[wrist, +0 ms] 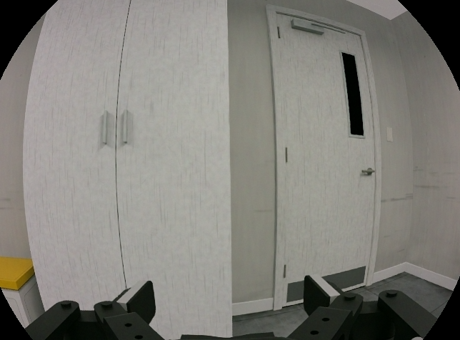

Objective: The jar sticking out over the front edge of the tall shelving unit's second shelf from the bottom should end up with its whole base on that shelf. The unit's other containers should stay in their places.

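My gripper [228,296] is open at the bottom of the wrist view, its two black fingers wide apart with no object between them. The tall shelving unit, its second shelf from the bottom and the jar do not show in this view.
A tall pale cabinet [175,150] with two doors and two bar handles stands at the left. A closed door [320,165] with a narrow dark window is at the right. A white bin with a yellow lid [14,271] stands at the lower left. Grey walls meet at the far right.
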